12 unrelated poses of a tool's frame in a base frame.
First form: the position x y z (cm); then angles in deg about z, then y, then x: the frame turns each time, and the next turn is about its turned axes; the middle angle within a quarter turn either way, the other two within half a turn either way.
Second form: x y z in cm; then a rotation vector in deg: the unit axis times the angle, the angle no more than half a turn. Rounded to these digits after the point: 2 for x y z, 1 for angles.
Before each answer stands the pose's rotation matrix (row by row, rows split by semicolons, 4 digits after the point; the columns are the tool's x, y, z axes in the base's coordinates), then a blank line. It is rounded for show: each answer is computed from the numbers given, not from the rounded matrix.
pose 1, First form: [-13.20 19.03 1.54 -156.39 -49.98 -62.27]
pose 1, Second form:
-0.5892 -0.4348 0.6810; -0.2575 -0.6978 -0.6683; 0.7658 -0.5692 0.2992

[-13.20 19.03 1.54 78.2 -66.9 139.9]
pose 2, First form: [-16.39 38.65 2.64 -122.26 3.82 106.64]
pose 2, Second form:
-0.5326 -0.2762 -0.8000; -0.8438 0.0989 0.5275; -0.0666 0.9560 -0.2857

[-16.39 38.65 2.64 62.6 -107.2 -82.9]
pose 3, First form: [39.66 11.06 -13.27 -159.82 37.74 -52.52]
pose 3, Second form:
-0.7423 0.6658 -0.0758; -0.2728 -0.4036 -0.8733; -0.6121 -0.6275 0.4812

[39.66 11.06 -13.27 32.4 70.8 -123.9]
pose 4, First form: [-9.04 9.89 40.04 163.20 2.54 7.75]
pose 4, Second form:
-0.9564 -0.2921 -0.0031; 0.2887 -0.9468 0.1418; -0.0443 0.1347 0.9899

[-9.04 9.89 40.04 -2.0 11.6 162.6]
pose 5, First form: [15.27 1.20 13.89 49.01 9.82 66.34]
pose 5, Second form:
0.6463 -0.2005 0.7363; 0.7438 0.3811 -0.5491; -0.1706 0.9025 0.3954

[15.27 1.20 13.89 57.8 36.1 37.6]
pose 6, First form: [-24.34 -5.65 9.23 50.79 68.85 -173.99]
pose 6, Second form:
0.2281 0.7088 -0.6675; 0.2796 -0.7044 -0.6525; -0.9326 -0.0378 -0.3588

[-24.34 -5.65 9.23 121.0 52.2 -84.5]
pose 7, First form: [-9.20 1.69 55.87 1.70 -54.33 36.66]
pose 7, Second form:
0.5829 -0.5086 -0.6337; 0.0173 0.7875 -0.6161; 0.8124 0.3482 0.4678

[-9.20 1.69 55.87 34.6 -51.9 18.9]
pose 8, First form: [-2.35 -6.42 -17.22 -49.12 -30.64 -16.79]
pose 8, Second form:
0.5631 0.8202 -0.1009; -0.6505 0.5153 0.5580; 0.5096 -0.2485 0.8237

[-2.35 -6.42 -17.22 -28.6 -21.6 -52.1]
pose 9, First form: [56.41 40.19 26.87 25.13 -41.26 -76.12]
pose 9, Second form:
0.6806 0.4777 -0.5555; 0.3192 0.4891 0.8117; 0.6595 -0.7298 0.1803

[56.41 40.19 26.87 -62.6 -49.3 -6.4]
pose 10, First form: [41.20 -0.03 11.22 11.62 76.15 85.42]
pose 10, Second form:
0.2345 0.9319 0.2767; 0.0482 0.2732 -0.9608; -0.9709 0.2386 0.0191

[41.20 -0.03 11.22 64.0 66.6 -47.2]
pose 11, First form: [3.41 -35.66 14.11 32.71 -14.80 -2.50]
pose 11, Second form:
0.8135 -0.5305 -0.2383; 0.5225 0.8466 -0.1012; 0.2554 -0.0422 0.9659

[3.41 -35.66 14.11 1.8 -15.1 32.2]
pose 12, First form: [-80.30 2.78 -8.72 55.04 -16.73 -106.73]
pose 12, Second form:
0.5488 0.3939 -0.7374; 0.7849 0.0610 0.6167; 0.2879 -0.9171 -0.2757

[-80.30 2.78 -8.72 -89.0 -59.5 22.7]
